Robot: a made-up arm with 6 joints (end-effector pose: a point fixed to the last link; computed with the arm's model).
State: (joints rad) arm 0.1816 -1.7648 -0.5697 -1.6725 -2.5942 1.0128
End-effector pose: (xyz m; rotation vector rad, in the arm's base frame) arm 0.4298 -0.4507 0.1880 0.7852 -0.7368 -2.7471
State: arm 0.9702 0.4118 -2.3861 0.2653 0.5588 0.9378
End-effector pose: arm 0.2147 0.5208 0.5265 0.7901 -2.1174 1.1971
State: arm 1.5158 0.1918 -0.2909 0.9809 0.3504 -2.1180
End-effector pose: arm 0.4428 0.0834 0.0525 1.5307 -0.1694 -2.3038
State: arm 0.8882 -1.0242 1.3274 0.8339 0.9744 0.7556
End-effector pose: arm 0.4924 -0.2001 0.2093 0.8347 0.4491 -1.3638
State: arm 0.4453 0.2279 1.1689 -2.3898 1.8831 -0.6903
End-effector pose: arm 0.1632 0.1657 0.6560 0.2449 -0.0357 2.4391
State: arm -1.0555 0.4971 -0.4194 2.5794 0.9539 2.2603
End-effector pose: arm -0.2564 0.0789 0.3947 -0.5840 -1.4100 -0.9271
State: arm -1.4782 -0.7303 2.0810 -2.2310 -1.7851 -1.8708
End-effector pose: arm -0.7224 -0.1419 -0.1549 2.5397 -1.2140 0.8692
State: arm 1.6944 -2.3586 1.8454 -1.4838 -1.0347 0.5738
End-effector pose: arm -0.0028 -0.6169 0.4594 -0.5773 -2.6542 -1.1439
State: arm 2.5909 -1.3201 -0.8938 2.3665 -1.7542 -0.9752
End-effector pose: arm -0.2344 -0.1289 -0.1126 0.3494 0.2496 0.4448
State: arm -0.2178 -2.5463 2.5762 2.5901 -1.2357 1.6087
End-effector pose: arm -0.1298 0.0470 -0.3397 0.7932 -0.0800 -1.3668
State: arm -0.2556 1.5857 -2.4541 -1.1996 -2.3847 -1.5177
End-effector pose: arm -0.2884 0.2355 -0.0595 1.9671 -0.1713 1.2054
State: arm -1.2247 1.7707 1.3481 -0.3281 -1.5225 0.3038
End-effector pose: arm 0.4177 0.6979 0.1032 1.3238 1.5649 -2.0453
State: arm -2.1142 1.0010 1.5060 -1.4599 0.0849 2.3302
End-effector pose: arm -0.1166 0.5818 -0.2715 -0.0726 0.2842 2.0030
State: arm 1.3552 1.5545 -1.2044 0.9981 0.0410 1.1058
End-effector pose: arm -0.0146 0.2349 0.3797 -1.9196 1.8492 0.0144
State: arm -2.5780 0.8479 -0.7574 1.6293 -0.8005 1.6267
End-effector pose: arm -0.0784 0.0753 -0.2133 -0.5252 -1.4879 -0.3567
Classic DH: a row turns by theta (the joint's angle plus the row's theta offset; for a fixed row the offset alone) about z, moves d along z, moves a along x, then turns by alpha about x. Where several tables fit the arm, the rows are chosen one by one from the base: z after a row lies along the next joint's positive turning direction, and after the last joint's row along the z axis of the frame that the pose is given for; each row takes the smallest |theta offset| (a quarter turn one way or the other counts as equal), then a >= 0, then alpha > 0; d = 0 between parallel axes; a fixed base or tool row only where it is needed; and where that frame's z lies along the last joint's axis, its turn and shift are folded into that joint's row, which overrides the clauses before.
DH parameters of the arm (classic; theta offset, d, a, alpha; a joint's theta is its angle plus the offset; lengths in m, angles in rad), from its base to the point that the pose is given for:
base (fixed): 0 0.091 0 -1.5708
joint 1: -1.5708 0.06 0.109 1.5708
joint 2: 0 0.04 0.394 1.5708
joint 3: 0 -0.07 0.03 -1.5708
joint 4: 0 -0.21 -0.134 -1.5708
joint 5: 0 0.135 -0.047 -1.5708
joint 6: -1.5708 -0.09 0.056 -1.5708
tool (fixed): -1.5708 -0.135 0 0

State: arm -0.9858 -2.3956 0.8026 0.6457 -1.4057 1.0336
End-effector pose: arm 0.2489 -0.2941 0.3772 -1.8252 2.1653 0.5375
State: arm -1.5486 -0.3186 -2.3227 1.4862 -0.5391 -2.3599
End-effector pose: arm -0.3552 -0.1273 -0.0174 2.2194 1.3214 -0.5409
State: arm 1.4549 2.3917 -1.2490 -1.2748 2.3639 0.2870
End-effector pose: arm -0.1607 0.2110 -0.1869 0.4501 -1.7886 2.3812
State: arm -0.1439 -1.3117 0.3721 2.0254 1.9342 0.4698
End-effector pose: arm 0.1102 -0.1966 0.2466 0.2741 1.4656 -1.2981
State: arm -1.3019 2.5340 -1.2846 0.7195 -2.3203 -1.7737
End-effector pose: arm -0.0825 0.1225 0.0916 2.1227 0.0260 0.1179
